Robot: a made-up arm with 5 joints.
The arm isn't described. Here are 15 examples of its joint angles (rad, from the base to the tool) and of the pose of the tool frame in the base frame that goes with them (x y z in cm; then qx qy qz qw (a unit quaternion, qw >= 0)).
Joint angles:
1: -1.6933 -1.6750 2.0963 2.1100 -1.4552
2: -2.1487 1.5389 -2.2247 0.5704 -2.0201
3: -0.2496 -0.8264 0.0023 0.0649 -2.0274
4: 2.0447 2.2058 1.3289 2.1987 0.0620
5: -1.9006 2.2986 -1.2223 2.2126 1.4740
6: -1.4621 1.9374 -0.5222 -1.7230 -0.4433
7: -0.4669 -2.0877 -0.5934 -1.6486 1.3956
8: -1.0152 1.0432 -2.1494 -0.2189 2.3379
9: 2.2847 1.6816 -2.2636 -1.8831 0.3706
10: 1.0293 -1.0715 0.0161 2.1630 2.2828
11: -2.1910 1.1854 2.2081 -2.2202 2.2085
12: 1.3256 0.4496 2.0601 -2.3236 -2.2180
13: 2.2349 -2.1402 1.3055 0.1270 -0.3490
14: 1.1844 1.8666 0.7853 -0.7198 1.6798
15: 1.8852 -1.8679 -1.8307 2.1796 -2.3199
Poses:
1: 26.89 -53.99 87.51 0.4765 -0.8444 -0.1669 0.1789
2: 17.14 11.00 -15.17 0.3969 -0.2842 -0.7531 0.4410
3: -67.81 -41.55 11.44 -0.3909 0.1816 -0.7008 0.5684
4: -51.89 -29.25 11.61 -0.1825 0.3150 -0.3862 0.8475
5: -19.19 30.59 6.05 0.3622 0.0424 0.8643 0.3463
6: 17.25 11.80 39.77 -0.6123 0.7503 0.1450 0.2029
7: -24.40 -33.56 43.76 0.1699 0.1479 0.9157 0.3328
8: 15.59 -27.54 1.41 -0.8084 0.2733 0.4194 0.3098
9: -15.18 -17.75 34.11 -0.6202 0.7740 0.1254 0.0230
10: -41.56 25.45 67.02 -0.9947 0.0919 0.0239 0.0401
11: -8.84 40.12 9.19 0.7722 -0.4528 0.2120 0.3920
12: -19.75 -14.50 -22.26 -0.6764 0.2374 -0.0455 0.6957
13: 30.74 18.93 84.21 -0.7732 -0.1599 0.4646 0.4008
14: 17.73 -46.07 34.10 -0.8356 -0.4412 0.2633 0.1946
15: 17.83 16.01 85.91 -0.8829 0.3663 0.2923 0.0292
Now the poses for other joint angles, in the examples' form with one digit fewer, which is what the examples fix.
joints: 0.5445 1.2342 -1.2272 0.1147 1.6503
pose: -11.3 -38.4 -16.3 -0.591 0.202 0.058 0.778
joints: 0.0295 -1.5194 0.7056 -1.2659 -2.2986
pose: -59.7 -13.4 28.3 -0.082 0.106 -0.989 0.056
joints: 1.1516 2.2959 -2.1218 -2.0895 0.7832
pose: 10.3 -13.3 52.0 0.819 -0.490 0.036 0.296
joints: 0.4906 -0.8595 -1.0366 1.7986 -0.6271
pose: -59.0 22.8 58.0 -0.498 0.811 -0.300 0.057
